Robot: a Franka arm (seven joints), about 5 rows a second.
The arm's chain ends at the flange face. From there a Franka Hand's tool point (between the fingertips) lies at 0.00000 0.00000 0.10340 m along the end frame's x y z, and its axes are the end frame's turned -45 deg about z.
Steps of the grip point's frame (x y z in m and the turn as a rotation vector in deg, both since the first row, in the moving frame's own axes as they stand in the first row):
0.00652, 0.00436, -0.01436, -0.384, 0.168, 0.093
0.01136, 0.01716, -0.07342, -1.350, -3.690, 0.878
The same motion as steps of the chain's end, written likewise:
0.00699, -0.00180, -0.01436, -0.153, 0.390, 0.093
0.02320, -0.00230, -0.07318, -3.564, -1.655, 0.878

